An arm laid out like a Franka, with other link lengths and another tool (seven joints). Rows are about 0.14 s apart.
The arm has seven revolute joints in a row. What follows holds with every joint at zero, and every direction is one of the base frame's. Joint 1 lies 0.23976 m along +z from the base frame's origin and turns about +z. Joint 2 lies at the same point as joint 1 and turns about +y. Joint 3 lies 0.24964 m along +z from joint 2 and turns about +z. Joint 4 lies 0.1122 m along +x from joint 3 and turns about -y. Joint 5 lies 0.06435 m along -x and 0.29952 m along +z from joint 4 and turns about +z. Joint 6 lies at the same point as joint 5 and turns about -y. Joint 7 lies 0.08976 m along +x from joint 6 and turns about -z. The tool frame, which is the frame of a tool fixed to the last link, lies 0.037 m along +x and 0.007 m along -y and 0.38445 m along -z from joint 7; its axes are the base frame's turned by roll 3.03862, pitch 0 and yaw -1.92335 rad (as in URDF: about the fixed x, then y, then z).
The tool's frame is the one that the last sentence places.
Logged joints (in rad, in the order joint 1, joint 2, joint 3, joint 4, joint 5, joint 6, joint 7), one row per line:
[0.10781, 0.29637, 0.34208, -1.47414, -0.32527, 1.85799, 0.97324]
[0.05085, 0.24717, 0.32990, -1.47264, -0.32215, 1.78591, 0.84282]
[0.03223, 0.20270, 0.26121, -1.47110, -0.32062, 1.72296, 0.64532]
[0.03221, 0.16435, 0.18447, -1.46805, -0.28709, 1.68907, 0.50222]
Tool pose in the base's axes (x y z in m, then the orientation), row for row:
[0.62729, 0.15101, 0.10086, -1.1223, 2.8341, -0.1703]
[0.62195, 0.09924, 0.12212, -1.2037, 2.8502, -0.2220]
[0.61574, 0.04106, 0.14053, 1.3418, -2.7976, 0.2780]
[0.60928, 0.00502, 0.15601, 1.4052, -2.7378, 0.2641]
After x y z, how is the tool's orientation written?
As a rotation vector, in radians.
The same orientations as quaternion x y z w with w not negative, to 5 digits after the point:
[-0.36725, 0.92740, -0.05573, 0.04429]
[-0.38798, 0.91867, -0.07155, 0.01984]
[0.43069, -0.89798, 0.08923, 0.01321]
[0.45479, -0.88609, 0.08548, 0.02646]

